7 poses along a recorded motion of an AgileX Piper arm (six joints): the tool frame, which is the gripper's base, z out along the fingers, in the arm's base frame.
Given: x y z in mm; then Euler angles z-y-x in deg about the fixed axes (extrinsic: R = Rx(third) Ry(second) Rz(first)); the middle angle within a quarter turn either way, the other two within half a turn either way.
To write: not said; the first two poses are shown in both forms.
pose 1, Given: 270.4 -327.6 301.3 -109.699 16.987 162.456
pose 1, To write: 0.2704 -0.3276 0.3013 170.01 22.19 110.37
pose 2, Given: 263.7 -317.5 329.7 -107.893 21.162 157.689
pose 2, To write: 0.2637 -0.3175 0.3297 166.87 27.64 108.87
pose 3, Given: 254.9 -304.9 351.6 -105.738 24.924 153.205
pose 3, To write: 0.2549 -0.3049 0.3516 163.50 32.41 106.94
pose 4, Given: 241.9 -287.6 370.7 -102.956 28.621 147.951
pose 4, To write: 0.2419 -0.2876 0.3707 159.60 37.46 104.35
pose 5, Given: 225.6 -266.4 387.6 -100.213 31.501 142.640
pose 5, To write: 0.2256 -0.2664 0.3876 156.04 42.13 101.76
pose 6, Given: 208.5 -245.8 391.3 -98.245 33.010 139.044
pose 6, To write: 0.2085 -0.2458 0.3913 153.69 45.05 99.80
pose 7, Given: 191.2 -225.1 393.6 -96.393 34.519 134.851
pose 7, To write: 0.1912 -0.2251 0.3936 151.29 48.51 97.96
